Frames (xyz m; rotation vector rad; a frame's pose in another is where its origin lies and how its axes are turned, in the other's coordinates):
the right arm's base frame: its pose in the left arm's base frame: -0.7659 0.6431 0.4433 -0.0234 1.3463 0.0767
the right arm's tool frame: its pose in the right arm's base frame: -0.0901 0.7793 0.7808 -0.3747 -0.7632 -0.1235
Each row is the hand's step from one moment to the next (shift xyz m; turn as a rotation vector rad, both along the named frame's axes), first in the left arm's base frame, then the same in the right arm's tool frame.
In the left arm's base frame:
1: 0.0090 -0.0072 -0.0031 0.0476 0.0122 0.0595
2: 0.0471 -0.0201 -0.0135 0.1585 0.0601 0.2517
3: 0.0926 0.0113 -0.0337 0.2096 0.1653 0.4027
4: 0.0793 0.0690 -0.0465 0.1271 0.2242 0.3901
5: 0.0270 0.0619 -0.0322 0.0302 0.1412 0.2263
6: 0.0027 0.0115 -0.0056 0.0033 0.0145 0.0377
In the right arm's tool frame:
1: 0.0085 -0.0083 -0.0010 0.0084 -0.0189 0.0743
2: 0.0446 -0.0283 0.0038 0.0006 -0.0599 0.2975
3: 0.0966 -0.0071 0.0215 -0.0289 -0.0198 0.4819
4: 0.0981 0.0532 0.0274 -0.0849 0.0615 0.4556
5: 0.0461 0.0578 0.0112 -0.0844 0.0584 0.2480
6: 0.0064 0.0113 0.0013 -0.0164 0.0020 0.0370

